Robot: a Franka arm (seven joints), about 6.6 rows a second.
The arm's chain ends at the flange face. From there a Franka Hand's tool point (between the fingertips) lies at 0.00 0.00 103.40 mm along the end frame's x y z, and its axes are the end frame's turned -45 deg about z.
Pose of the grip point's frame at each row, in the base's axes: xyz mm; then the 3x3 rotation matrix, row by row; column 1 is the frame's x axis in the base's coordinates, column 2 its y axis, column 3 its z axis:
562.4, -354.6, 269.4; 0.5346, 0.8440, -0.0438; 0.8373, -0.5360, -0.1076; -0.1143, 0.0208, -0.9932
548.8, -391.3, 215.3; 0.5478, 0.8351, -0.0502; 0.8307, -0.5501, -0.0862; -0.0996, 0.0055, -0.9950
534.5, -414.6, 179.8; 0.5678, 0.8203, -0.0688; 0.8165, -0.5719, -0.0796; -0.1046, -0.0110, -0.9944
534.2, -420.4, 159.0; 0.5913, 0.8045, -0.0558; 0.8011, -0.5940, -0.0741; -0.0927, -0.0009, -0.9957
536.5, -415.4, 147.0; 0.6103, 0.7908, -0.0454; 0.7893, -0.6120, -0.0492; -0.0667, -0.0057, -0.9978
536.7, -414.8, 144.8; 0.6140, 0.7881, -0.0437; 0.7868, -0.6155, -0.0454; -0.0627, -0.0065, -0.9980
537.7, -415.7, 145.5; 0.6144, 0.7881, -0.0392; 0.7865, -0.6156, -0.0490; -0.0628, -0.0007, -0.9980
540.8, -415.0, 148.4; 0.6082, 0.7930, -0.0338; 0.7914, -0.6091, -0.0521; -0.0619, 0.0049, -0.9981
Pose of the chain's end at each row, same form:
566.9, -343.5, 372.1; 0.9748, 0.2188, -0.0438; 0.2131, -0.9711, -0.1076; -0.0661, 0.0955, -0.9932
554.0, -382.4, 318.2; 0.9779, 0.2032, -0.0502; 0.1984, -0.9764, -0.0862; -0.0665, 0.0743, -0.9950
541.6, -406.4, 282.6; 0.9815, 0.1785, -0.0688; 0.1730, -0.9817, -0.0796; -0.0817, 0.0662, -0.9944
540.0, -412.7, 262.0; 0.9870, 0.1508, -0.0558; 0.1464, -0.9865, -0.0741; -0.0662, 0.0649, -0.9957
541.2, -410.3, 250.2; 0.9907, 0.1276, -0.0454; 0.1254, -0.9909, -0.0492; -0.0512, 0.0431, -0.9978
541.2, -410.1, 248.0; 0.9914, 0.1231, -0.0437; 0.1211, -0.9916, -0.0454; -0.0489, 0.0397, -0.9980
541.8, -410.6, 248.7; 0.9917, 0.1228, -0.0392; 0.1208, -0.9914, -0.0490; -0.0449, 0.0439, -0.9980
544.3, -409.6, 251.6; 0.9908, 0.1307, -0.0338; 0.1289, -0.9903, -0.0521; -0.0403, 0.0472, -0.9981

